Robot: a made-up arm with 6 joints. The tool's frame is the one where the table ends. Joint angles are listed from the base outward.
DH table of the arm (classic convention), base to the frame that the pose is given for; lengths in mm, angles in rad. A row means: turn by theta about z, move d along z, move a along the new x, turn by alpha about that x. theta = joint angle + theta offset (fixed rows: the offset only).
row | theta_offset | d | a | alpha
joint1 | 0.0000 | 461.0 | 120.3 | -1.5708
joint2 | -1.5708 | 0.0 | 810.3 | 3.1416
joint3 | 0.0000 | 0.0 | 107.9 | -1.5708
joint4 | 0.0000 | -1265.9 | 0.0 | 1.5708
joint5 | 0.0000 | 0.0 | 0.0 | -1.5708
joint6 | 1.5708 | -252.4 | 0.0 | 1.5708
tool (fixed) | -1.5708 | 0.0 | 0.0 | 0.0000
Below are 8 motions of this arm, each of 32 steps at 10 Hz.
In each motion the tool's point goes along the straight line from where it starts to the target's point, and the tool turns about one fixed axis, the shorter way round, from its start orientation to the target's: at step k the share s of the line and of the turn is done. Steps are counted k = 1, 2, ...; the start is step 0. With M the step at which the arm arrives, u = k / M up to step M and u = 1 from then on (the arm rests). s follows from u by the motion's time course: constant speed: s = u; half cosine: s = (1 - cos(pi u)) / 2; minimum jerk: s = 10 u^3 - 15 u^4 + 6 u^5.
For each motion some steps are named. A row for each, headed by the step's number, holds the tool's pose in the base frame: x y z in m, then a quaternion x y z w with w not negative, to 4 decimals.
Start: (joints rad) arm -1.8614 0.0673 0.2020 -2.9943 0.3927 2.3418
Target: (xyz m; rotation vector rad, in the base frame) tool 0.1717 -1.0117 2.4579 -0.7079 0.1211 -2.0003
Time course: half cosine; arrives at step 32
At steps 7, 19, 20, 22, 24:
7: -0.4139 -1.5200 1.5937 0.2163 -0.1651 -0.8132 0.5145
19: -0.0627 -1.2152 2.1120 -0.0900 -0.0382 -0.8503 0.5171
20: -0.0322 -1.1887 2.1570 -0.1167 -0.0267 -0.8491 0.5146
22: 0.0249 -1.1391 2.2413 -0.1662 -0.0053 -0.8448 0.5086
24: 0.0750 -1.0957 2.3151 -0.2093 0.0135 -0.8389 0.5022

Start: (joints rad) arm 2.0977 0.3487 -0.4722 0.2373 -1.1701 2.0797
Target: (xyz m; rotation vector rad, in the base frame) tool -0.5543 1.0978 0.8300 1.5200 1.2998 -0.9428
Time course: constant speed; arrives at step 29
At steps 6, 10, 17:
6: -0.5720 1.0995 0.2857 0.6425 0.2989 -0.4818 0.5156
10: -0.5690 1.0992 0.3804 0.6406 0.3401 -0.4664 0.5063
17: -0.5636 1.0987 0.5460 0.6343 0.4107 -0.4373 0.4876

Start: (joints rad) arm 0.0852 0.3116 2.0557 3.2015 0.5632 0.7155
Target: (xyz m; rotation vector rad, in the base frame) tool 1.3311 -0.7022 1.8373 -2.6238 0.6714 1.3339
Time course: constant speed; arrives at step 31
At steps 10, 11, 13, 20, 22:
10: 0.5242 -0.2239 2.4177 0.9281 -0.2278 0.2263 0.1884
11: 0.5627 -0.2467 2.3900 0.9368 -0.2304 0.1944 0.1778
13: 0.6395 -0.2922 2.3348 0.9506 -0.2348 0.1299 0.1559
20: 0.9085 -0.4517 2.1413 0.9627 -0.2409 -0.0987 0.0741
22: 0.9853 -0.4972 2.0860 0.9556 -0.2401 -0.1635 0.0498

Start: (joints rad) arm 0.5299 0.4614 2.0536 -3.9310 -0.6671 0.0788
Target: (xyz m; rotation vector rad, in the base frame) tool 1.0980 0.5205 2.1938 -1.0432 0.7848 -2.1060
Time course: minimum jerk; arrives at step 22
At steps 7, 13, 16, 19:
7: 0.4143 0.1153 2.5608 -0.3751 -0.1397 -0.7614 0.5100
13: 0.8174 0.3542 2.3444 -0.3998 0.1219 -0.8089 0.4134
16: 0.9895 0.4562 2.2521 -0.4006 0.2318 -0.8094 0.3614
19: 1.0808 0.5103 2.2030 -0.3986 0.2888 -0.8048 0.3316

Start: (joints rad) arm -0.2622 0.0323 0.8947 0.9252 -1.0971 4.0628
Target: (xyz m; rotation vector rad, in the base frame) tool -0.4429 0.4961 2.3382 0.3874 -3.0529 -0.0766
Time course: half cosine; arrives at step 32
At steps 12, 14, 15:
12: 0.5427 -0.1576 2.3131 0.5406 -0.6535 -0.2685 0.4568
14: 0.4090 -0.0689 2.3165 0.4973 -0.7260 -0.2414 0.4091
15: 0.3398 -0.0230 2.3183 0.4729 -0.7606 -0.2264 0.3828

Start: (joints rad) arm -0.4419 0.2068 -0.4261 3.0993 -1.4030 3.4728
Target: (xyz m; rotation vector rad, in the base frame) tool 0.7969 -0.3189 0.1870 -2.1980 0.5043 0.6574
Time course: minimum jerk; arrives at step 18
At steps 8, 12, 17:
8: 1.1599 -0.5327 0.5374 -0.5738 -0.1344 -0.0706 0.8048
12: 0.9232 -0.3933 0.3089 -0.8061 0.0853 0.1503 0.5659
17: 0.7978 -0.3195 0.1879 -0.8630 0.1972 0.2574 0.3875

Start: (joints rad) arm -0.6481 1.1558 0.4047 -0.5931 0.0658 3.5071
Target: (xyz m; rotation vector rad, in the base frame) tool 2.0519 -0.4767 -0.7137 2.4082 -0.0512 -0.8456
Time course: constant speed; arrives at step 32
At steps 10, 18, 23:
10: 1.7633 -1.0066 -0.3324 -0.9149 0.2552 0.3091 0.0477
18: 1.8682 -0.8139 -0.4711 0.9290 -0.1724 -0.3183 0.0773
23: 1.9338 -0.6935 -0.5577 0.9270 -0.1185 -0.3204 0.1547

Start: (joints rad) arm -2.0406 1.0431 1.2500 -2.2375 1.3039 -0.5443
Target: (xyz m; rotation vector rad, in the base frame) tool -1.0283 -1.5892 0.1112 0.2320 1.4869 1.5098
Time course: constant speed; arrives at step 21
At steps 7, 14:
7: -1.1003 -1.7400 0.7711 -0.0204 0.8433 0.4076 0.3497
14: -1.0643 -1.6646 0.4411 0.0380 0.7391 0.5223 0.4237

